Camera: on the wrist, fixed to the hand. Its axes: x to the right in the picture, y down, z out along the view.
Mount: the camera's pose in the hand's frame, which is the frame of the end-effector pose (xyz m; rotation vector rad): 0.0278 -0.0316 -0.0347 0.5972 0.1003 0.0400
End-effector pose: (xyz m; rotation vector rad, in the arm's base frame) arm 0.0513 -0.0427 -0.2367 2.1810 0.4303 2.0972
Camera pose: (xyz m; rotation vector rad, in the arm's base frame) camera 0.0130 -0.0098 -0.2159 -1.8609 -0.9106 -1.8245
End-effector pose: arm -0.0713 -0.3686 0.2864 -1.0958 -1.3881 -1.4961
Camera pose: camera -0.1123 -0.4008 0.3026 -0.6566 -1.5855 -0.9869
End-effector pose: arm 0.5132 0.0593 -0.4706 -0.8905 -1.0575 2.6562
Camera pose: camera 0.5081 0.1123 -0.4827 -0.8928 -0.1903 2.6741
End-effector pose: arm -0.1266 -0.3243 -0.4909 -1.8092 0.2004 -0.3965
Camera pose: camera -0.1158 -0.3563 -0.4481 -1.1983 0.1653 -0.4618
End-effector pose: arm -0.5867 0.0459 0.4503 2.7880 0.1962 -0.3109
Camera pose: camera -0.5586 0.0899 0.4661 -2.8677 -0.0651 0.2112
